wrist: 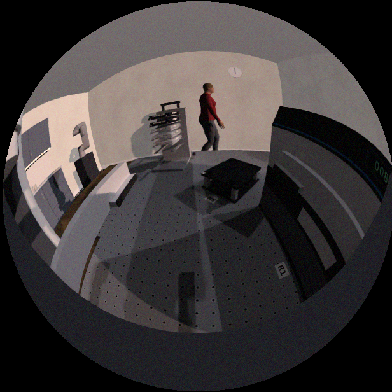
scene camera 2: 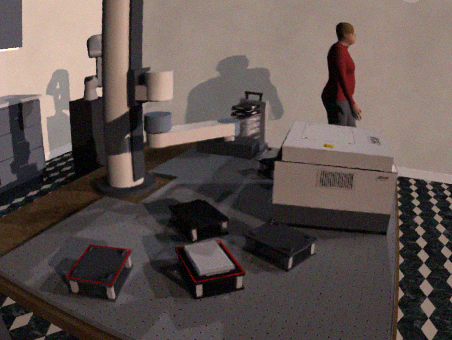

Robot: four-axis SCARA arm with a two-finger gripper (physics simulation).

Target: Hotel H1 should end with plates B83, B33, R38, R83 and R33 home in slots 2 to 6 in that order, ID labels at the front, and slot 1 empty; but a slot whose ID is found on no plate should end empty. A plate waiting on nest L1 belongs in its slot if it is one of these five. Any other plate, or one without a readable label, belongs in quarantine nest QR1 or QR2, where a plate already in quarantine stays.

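Frame: origin at the arm's base, x ahead, y left, z up, level; millimetres.
Where they show: arm's base at its link origin: (scene camera 2: 125, 185).
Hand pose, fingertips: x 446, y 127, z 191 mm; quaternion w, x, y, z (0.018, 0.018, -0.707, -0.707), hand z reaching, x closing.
Note:
Things, the pixels of their top centre, and the offset from my fingertips.
- white plate at its top centre: (scene camera 2: 208, 255) 129 mm ahead, 566 mm right, 114 mm down
- large white instrument at its top centre: (scene camera 2: 338, 136) 344 mm ahead, 28 mm right, 74 mm up
My gripper (wrist: 206, 159) is open and empty, its two pale fingers wide apart at left and right in the wrist view. In the scene view it cannot be made out past the end of the arm. The hotel (scene camera 2: 263, 122) (wrist: 184, 132) stands upright beyond the fingers, with dark plates above and paler ones below. Its labels are too small to read. A white plate (scene camera 2: 209, 257) rests on a red-edged nest (scene camera 2: 199, 290). Another red-edged nest (scene camera 2: 99, 266) shows no pale plate. Nest names are not readable in the scene view.
A large white instrument (scene camera 2: 335, 185) stands at the right, beside a deck label R1 (wrist: 282, 270). Two dark nests (scene camera 2: 199, 217) (scene camera 2: 281, 242) stand mid-table. A black nest (wrist: 231, 172) stands right of the hotel. The arm column (scene camera 2: 117, 90) is at left; a person (scene camera 2: 341, 75) (wrist: 208, 117) is behind.

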